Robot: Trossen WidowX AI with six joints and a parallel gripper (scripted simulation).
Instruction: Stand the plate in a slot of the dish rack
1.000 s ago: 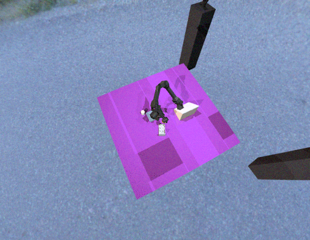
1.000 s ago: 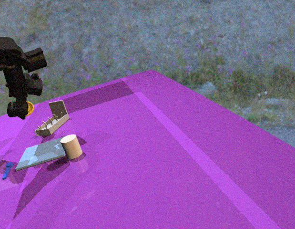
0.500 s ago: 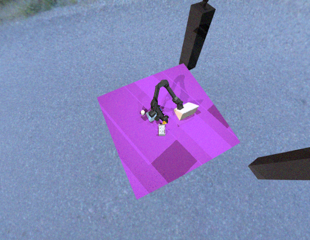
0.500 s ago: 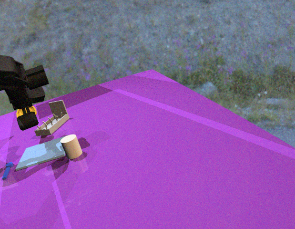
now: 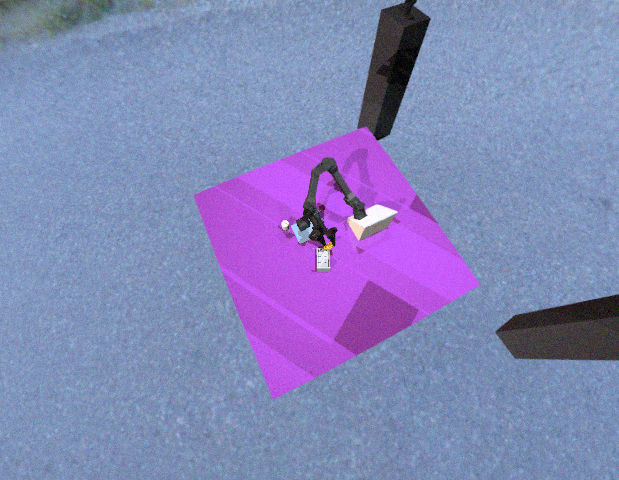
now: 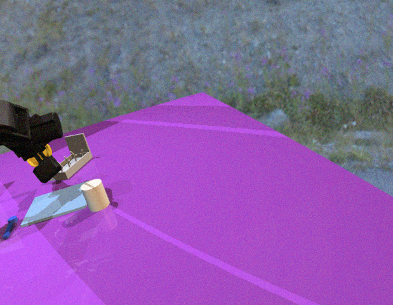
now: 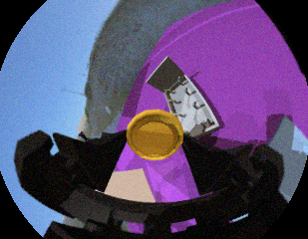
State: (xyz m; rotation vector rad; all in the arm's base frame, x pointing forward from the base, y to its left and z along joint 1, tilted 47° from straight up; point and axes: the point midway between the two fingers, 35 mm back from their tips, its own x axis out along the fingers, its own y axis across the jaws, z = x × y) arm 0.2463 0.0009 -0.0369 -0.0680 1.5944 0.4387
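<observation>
Right now my gripper tip is 6 cm short of the dish rack, 3 cm to the right of it and 5 cm above it. The rest, counted from my gripper tip: light blue board 4 cm ahead, 18 cm to the right, 7 cm below; yellow plate 1 cm to the right; blue spoon 7 cm behind, 22 cm to the right, 7 cm below.
</observation>
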